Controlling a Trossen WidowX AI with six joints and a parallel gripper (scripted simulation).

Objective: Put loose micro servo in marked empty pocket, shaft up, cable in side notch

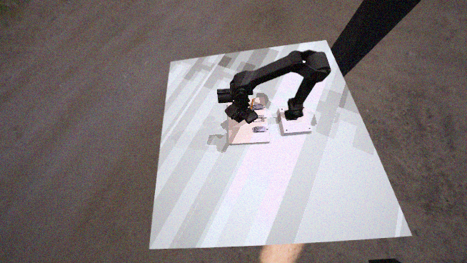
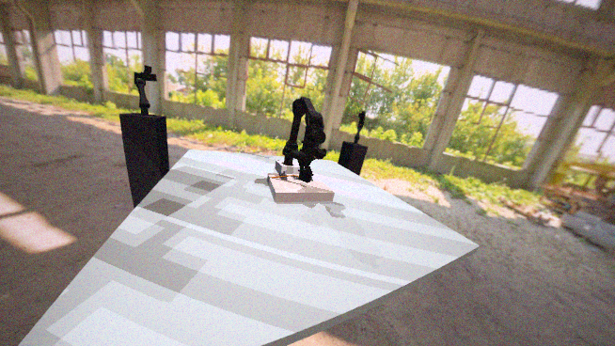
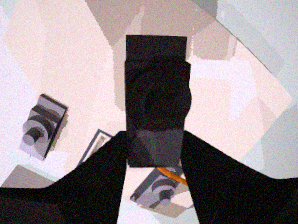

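My gripper tip is now 100 mm above the deck and 10 mm short of it.
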